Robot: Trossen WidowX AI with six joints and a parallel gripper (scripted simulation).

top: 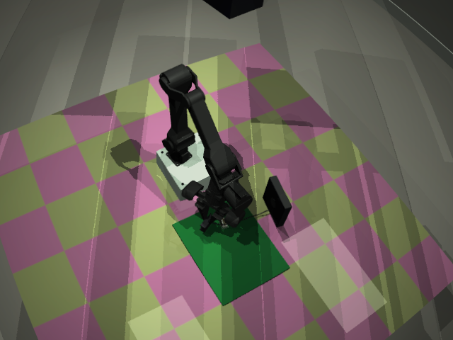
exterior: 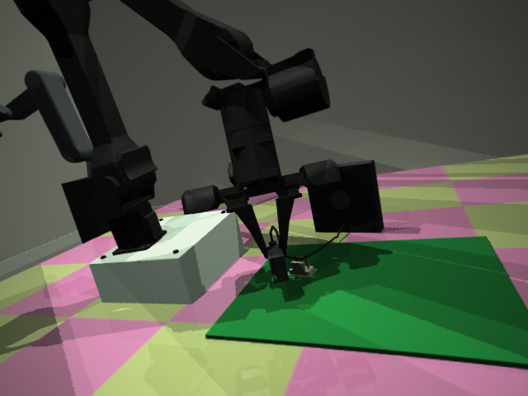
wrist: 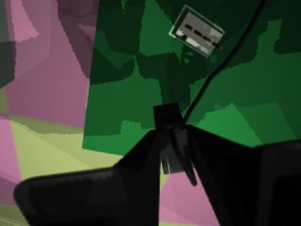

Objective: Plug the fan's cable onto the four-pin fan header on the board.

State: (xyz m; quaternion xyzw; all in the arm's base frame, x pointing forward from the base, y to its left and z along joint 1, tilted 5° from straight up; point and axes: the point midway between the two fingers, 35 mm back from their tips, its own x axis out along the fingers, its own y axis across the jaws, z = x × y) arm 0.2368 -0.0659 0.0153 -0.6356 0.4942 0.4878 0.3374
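Right now the green board is 9 cm ahead of my gripper tip, 7 cm below it and 2 cm to the left of it. From my gripper tip the other things lie so: dark fan plug 1 cm to the right; then black square fan 21 cm to the left, 8 cm ahead.
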